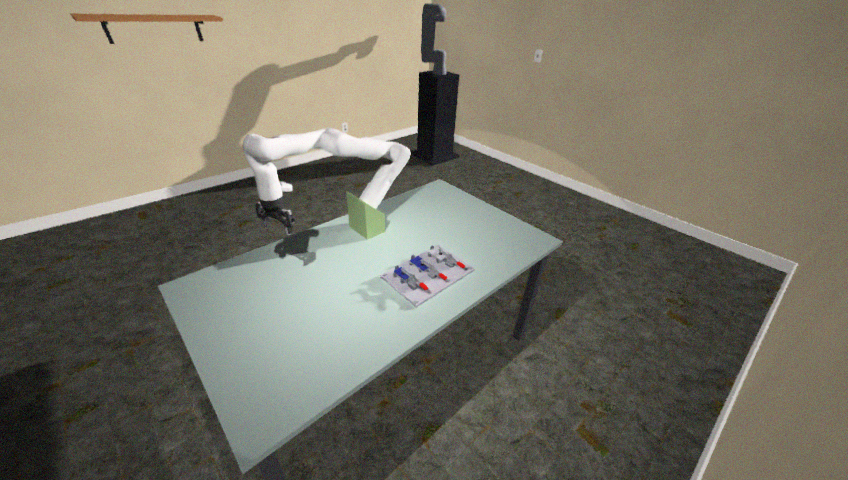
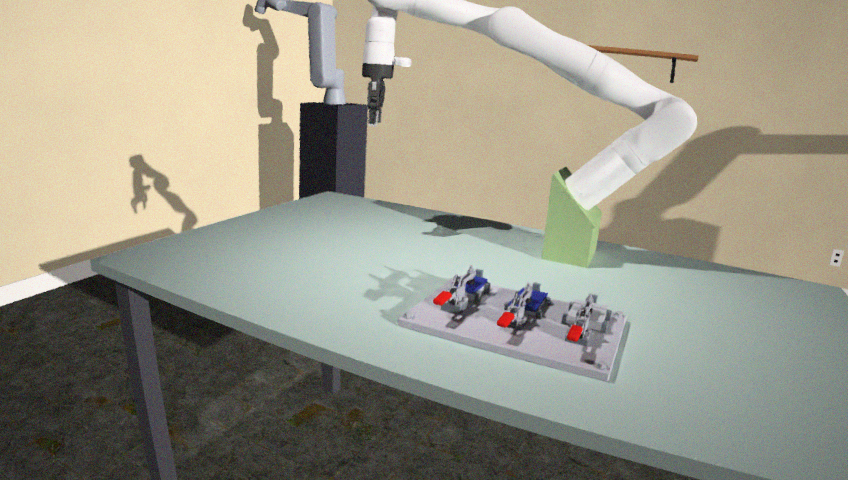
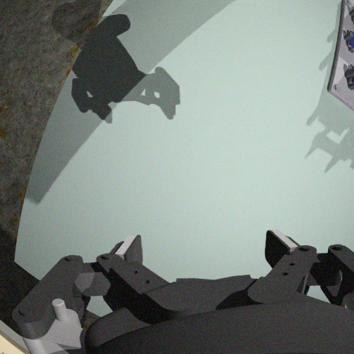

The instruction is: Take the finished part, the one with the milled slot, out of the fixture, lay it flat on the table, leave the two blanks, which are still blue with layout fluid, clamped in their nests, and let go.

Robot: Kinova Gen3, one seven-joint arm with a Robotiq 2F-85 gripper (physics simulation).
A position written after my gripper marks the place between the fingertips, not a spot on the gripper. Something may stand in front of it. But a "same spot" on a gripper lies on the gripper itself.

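My gripper: visible in image 1, image 2 and image 3 (204, 247). On my gripper, same spot: (image 1: 290, 227) and (image 2: 374, 113).
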